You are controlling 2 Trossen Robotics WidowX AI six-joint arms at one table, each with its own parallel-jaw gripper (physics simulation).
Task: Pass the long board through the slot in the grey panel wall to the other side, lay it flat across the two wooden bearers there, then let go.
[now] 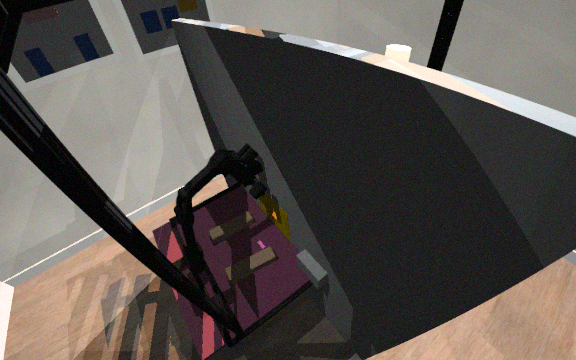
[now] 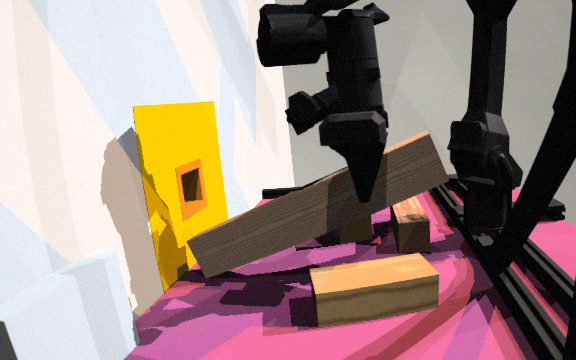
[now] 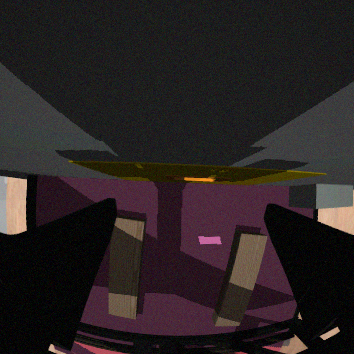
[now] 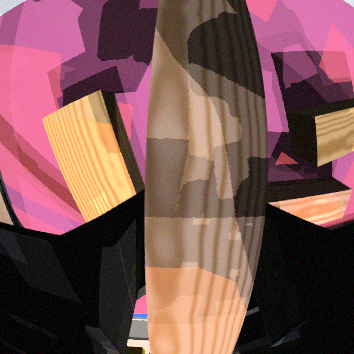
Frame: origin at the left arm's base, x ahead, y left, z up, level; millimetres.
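Seen in the pictures: left gripper, fingertip midpoint: (image 3: pixel 194 210); right gripper, fingertip midpoint: (image 2: pixel 366 197) (image 4: pixel 191 197); left arm's base, link origin: (image 1: pixel 198 267) (image 3: pixel 171 348); right arm's base, link origin: (image 2: pixel 488 225).
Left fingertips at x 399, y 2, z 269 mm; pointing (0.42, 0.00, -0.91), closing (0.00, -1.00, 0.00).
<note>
Pixels of each thing's top centre, then the offset from my left fingertips to it. "pt": a spot on its surface instead.
- slot's orange rim, surface spot: (image 2: pixel 193 210) pt dx +85, dy -31, dz -212 mm
- pale block, top centre: (image 4: pixel 91 171) (image 2: pixel 372 272) dx +340, dy -182, dz -250 mm
- grey block, surface spot: (image 3: pixel 334 196) (image 1: pixel 309 263) pt dx +7, dy -337, dz -188 mm
My right gripper (image 2: pixel 366 196) (image 4: pixel 191 197) is shut on the long board (image 2: pixel 270 220) (image 4: pixel 200 120). The board is tilted, its low end towards the yellow plate (image 2: pixel 165 130) (image 1: pixel 284 222) (image 3: pixel 115 170) on the grey panel wall (image 1: pixel 350 150) (image 3: pixel 175 75). The slot's orange rim (image 2: pixel 193 210) (image 1: pixel 274 215) (image 3: pixel 199 179) shows in that plate. The board's low end stands apart from the slot. Beyond the wall, my left gripper (image 1: pixel 258 190) (image 3: pixel 194 210) is open and empty, above and near the wall. Two wooden bearers (image 1: pixel 231 228) (image 1: pixel 251 264) (image 3: pixel 127 265) (image 3: pixel 241 277) lie apart on that side.
On the board's side, a pale block (image 2: pixel 375 292) (image 4: pixel 90 155) lies in front, and two more blocks (image 2: pixel 411 230) (image 2: pixel 356 230) lie under and behind the board. A grey block (image 1: pixel 312 268) (image 3: pixel 334 196) juts out by the wall. Dark rails (image 2: pixel 530 295) run along the table's right part.
</note>
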